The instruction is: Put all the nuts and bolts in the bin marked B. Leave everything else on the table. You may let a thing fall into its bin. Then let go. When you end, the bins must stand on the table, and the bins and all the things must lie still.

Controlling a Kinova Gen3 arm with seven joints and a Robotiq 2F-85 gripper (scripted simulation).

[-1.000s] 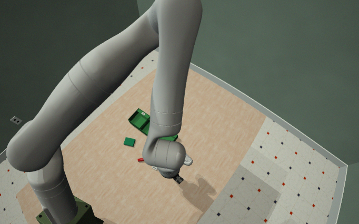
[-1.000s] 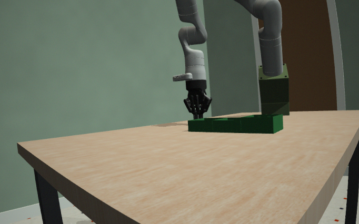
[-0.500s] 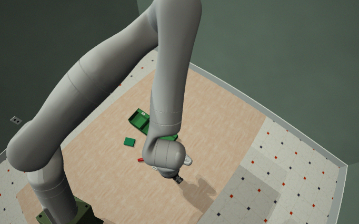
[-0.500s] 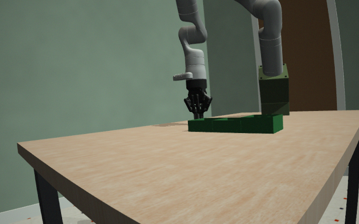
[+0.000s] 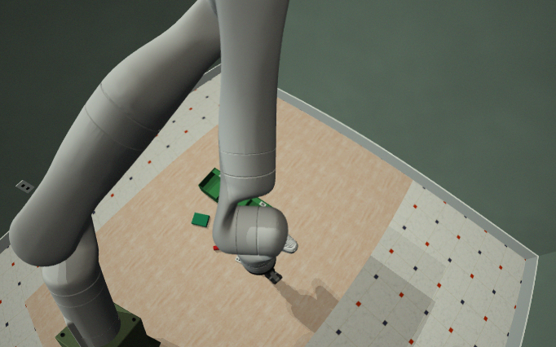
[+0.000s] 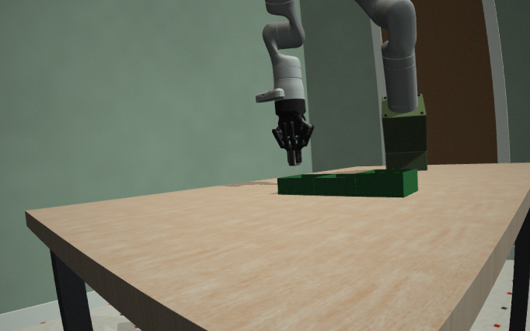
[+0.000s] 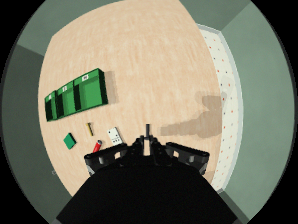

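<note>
Now: the black bolt 60 mm below my hand. From my hand the other things lie so: brass bolt: 10 mm ahead, 150 mm to the left, 60 mm below; white domino: 10 mm behind, 80 mm to the left, 60 mm below; red cylinder: 40 mm behind, 130 mm to the left, 60 mm below.
</note>
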